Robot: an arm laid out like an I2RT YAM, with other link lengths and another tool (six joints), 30 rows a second.
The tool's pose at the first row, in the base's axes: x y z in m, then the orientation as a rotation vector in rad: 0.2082 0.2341 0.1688 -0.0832 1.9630 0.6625
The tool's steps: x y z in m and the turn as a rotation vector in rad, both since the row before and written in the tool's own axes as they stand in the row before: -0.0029 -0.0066 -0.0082 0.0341 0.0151 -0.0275; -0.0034 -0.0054 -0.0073 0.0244 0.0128 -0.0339; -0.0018 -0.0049 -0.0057 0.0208 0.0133 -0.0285; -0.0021 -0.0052 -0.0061 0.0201 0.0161 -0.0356; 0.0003 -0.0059 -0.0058 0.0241 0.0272 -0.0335; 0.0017 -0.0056 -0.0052 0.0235 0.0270 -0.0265; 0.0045 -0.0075 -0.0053 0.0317 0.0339 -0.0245; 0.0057 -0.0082 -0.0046 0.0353 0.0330 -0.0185
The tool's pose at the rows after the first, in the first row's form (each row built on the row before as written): 0.2052 0.2239 0.1712 -0.0943 1.9835 0.6119; 0.2026 0.2152 0.1747 -0.1169 1.9972 0.5664; 0.2004 0.2081 0.1767 -0.1365 2.0107 0.5277; 0.1981 0.2006 0.1793 -0.1644 2.0250 0.4851; 0.1951 0.1929 0.1799 -0.1908 2.0506 0.4394; 0.1918 0.1858 0.1795 -0.2105 2.0764 0.3982; 0.1875 0.1769 0.1767 -0.2250 2.1099 0.3488; 0.1832 0.1675 0.1729 -0.2308 2.1433 0.2985
